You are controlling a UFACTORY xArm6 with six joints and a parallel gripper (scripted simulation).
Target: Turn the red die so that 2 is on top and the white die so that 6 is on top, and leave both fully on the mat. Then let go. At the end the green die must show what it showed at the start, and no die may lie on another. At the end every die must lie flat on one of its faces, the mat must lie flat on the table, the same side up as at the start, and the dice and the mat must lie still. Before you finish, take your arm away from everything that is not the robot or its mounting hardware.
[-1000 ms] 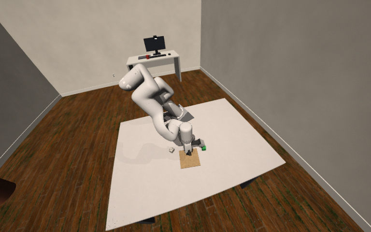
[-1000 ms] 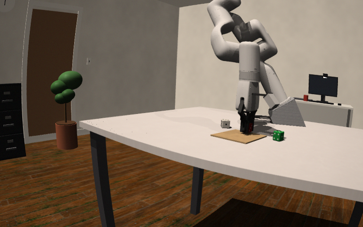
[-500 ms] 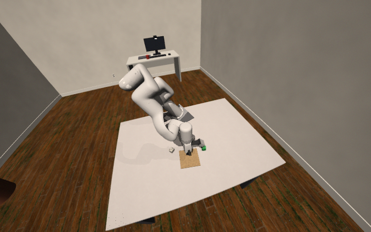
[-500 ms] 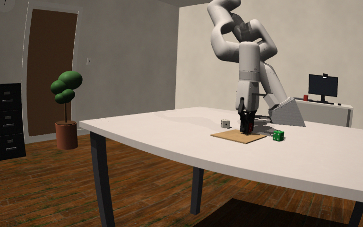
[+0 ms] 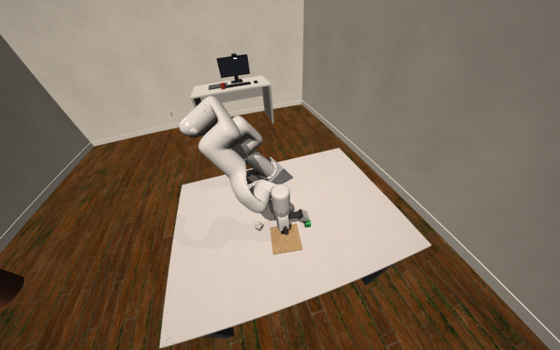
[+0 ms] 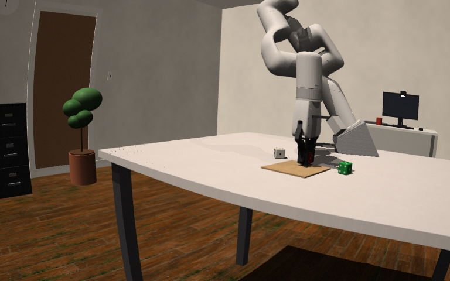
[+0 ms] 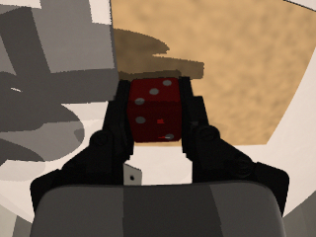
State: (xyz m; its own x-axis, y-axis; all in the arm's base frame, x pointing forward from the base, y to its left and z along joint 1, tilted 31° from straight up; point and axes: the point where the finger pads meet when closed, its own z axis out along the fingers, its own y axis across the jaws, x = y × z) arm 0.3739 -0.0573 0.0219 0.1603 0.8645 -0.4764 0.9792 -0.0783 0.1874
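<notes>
The red die lies 10 mm below my hand. Also, from my hand: green die: 20 mm ahead, 130 mm to the left, 20 mm below; white die: 60 mm behind, 110 mm to the right, 20 mm below; tan mat: 40 mm ahead, 10 mm to the right, 30 mm below.
</notes>
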